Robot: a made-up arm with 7 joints. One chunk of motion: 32 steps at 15 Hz.
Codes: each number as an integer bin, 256 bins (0 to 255) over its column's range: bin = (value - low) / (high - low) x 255, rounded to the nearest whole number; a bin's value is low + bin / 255 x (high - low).
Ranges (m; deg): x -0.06..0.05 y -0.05..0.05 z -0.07..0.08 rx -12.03..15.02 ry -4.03..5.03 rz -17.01..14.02
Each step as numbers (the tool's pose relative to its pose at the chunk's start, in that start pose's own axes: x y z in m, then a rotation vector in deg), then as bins.
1 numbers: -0.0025 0.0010 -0.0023 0.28 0.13 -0.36
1 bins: 133 130 115 116 117 137
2 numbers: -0.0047 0.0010 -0.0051 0.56 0.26 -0.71
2 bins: 128 130 110 119 121 134
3 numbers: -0.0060 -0.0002 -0.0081 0.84 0.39 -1.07
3 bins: 125 127 105 121 124 131
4 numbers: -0.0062 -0.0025 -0.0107 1.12 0.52 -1.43
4 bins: 125 121 101 124 128 128
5 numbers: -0.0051 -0.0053 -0.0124 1.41 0.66 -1.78
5 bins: 127 114 98 127 132 125
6 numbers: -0.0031 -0.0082 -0.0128 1.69 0.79 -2.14
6 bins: 132 107 97 129 136 122
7 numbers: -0.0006 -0.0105 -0.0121 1.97 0.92 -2.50
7 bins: 138 101 98 132 139 119
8 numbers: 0.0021 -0.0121 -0.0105 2.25 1.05 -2.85
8 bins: 144 97 101 135 143 116
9 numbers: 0.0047 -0.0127 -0.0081 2.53 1.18 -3.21
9 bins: 150 95 105 137 147 113
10 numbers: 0.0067 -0.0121 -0.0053 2.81 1.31 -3.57
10 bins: 155 97 110 140 150 110
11 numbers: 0.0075 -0.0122 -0.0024 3.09 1.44 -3.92
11 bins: 156 96 115 143 154 108
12 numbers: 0.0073 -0.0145 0.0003 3.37 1.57 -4.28
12 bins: 156 91 120 145 158 105
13 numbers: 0.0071 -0.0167 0.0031 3.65 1.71 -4.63
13 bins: 156 85 124 148 162 102
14 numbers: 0.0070 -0.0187 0.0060 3.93 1.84 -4.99
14 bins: 155 80 129 150 165 99
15 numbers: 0.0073 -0.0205 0.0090 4.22 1.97 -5.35
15 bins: 156 75 134 153 169 96
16 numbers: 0.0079 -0.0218 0.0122 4.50 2.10 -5.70
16 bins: 157 72 140 156 173 93
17 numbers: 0.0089 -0.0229 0.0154 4.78 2.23 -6.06
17 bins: 160 69 145 158 176 90
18 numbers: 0.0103 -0.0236 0.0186 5.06 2.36 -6.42
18 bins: 163 67 151 161 180 87
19 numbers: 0.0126 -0.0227 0.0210 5.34 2.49 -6.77
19 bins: 168 70 155 164 184 84
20 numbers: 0.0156 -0.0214 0.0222 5.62 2.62 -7.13
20 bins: 175 73 157 166 187 81
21 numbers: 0.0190 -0.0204 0.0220 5.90 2.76 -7.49
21 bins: 183 75 156 169 191 78
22 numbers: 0.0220 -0.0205 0.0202 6.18 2.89 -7.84
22 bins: 190 75 153 172 195 75
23 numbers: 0.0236 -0.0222 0.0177 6.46 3.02 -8.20
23 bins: 194 71 149 174 198 72
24 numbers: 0.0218 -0.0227 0.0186 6.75 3.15 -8.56
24 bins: 190 70 151 177 202 69
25 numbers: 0.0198 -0.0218 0.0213 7.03 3.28 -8.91
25 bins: 185 72 155 180 206 67
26 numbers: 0.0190 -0.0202 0.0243 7.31 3.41 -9.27
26 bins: 183 76 160 182 209 64
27 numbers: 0.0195 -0.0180 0.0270 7.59 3.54 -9.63
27 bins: 184 82 165 185 213 61
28 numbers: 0.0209 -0.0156 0.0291 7.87 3.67 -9.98
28 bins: 188 88 168 188 217 58
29 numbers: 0.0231 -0.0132 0.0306 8.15 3.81 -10.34
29 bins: 193 94 171 190 221 55
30 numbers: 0.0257 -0.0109 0.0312 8.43 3.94 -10.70
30 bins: 199 100 172 193 224 52
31 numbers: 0.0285 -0.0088 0.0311 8.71 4.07 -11.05
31 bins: 205 105 172 196 228 49
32 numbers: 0.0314 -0.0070 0.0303 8.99 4.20 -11.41
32 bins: 212 110 171 198 232 46
